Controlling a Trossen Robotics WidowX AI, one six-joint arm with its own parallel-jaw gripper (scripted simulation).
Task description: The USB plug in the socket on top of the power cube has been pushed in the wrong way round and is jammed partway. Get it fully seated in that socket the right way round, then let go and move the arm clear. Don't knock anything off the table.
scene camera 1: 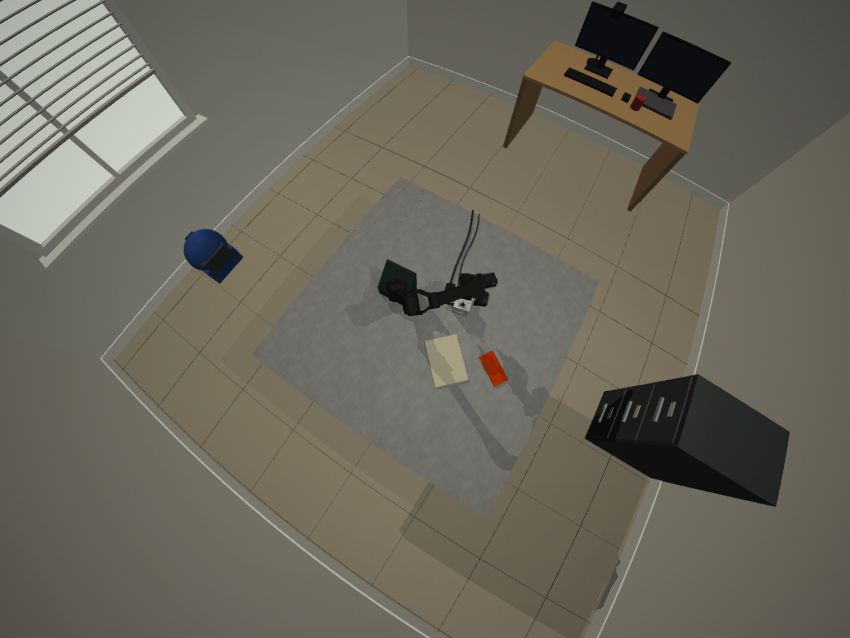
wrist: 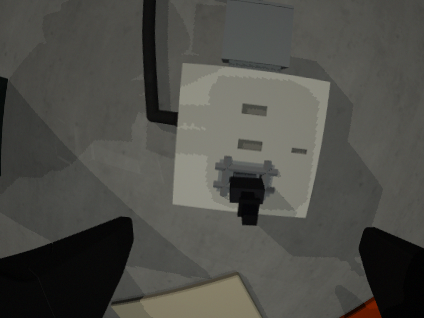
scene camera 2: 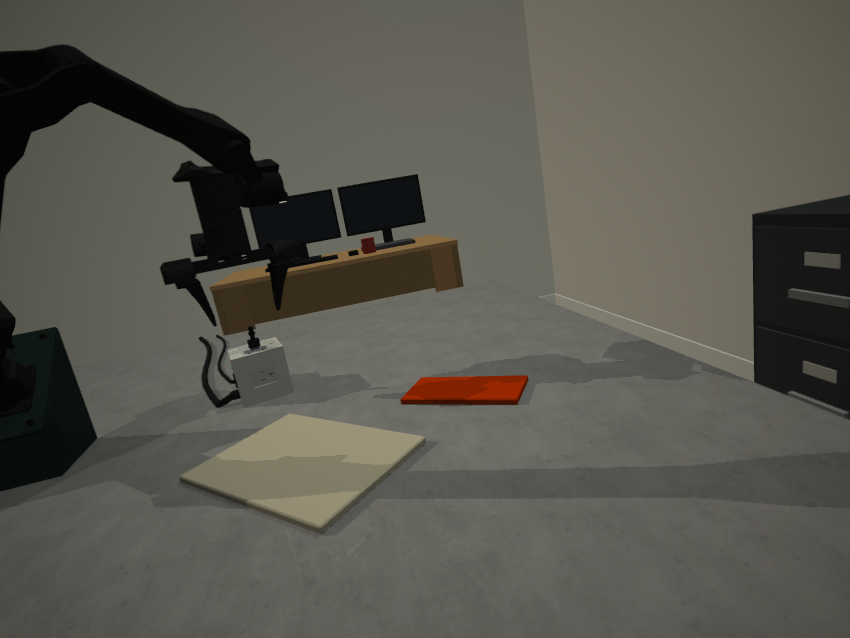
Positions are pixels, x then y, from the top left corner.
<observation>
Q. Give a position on a white power cube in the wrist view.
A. At 252, 115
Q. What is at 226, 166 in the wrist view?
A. A socket.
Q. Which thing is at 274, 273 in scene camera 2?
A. My gripper.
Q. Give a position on a USB plug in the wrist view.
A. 245, 189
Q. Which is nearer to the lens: the red flat slab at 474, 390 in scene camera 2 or the beige flat board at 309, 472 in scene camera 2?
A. The beige flat board.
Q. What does my gripper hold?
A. Nothing.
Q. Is my gripper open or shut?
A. Open.
</observation>
